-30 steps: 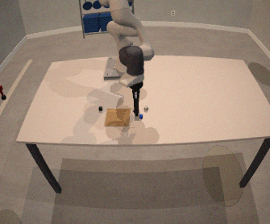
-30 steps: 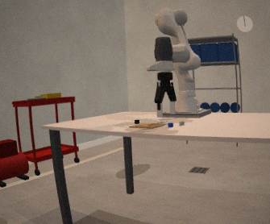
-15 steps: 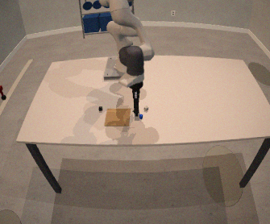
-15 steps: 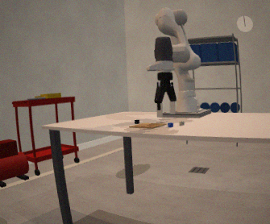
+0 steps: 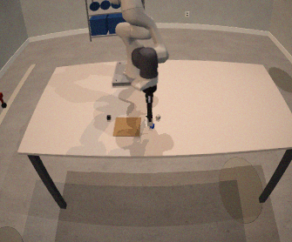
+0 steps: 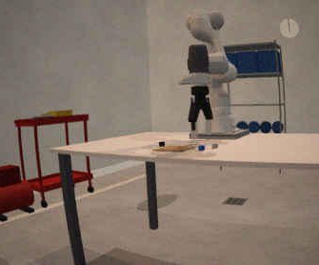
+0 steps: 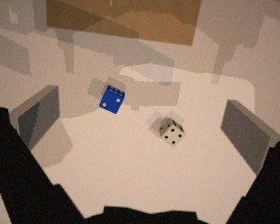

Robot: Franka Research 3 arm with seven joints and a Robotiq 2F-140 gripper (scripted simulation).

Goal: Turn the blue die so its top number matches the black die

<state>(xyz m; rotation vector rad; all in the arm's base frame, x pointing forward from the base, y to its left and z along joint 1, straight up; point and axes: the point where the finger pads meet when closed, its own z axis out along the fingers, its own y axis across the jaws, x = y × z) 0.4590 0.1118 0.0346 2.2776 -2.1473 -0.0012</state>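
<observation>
The white die lies 50 mm below my hand, 40 mm to the left of it and 40 mm behind it. Round my hand: tan mat 120 mm to the right, 60 mm below, 30 mm ahead; then blue die 50 mm below, 30 mm ahead, 10 mm to the left; then black die 230 mm to the right, 50 mm below, 30 mm behind.
</observation>
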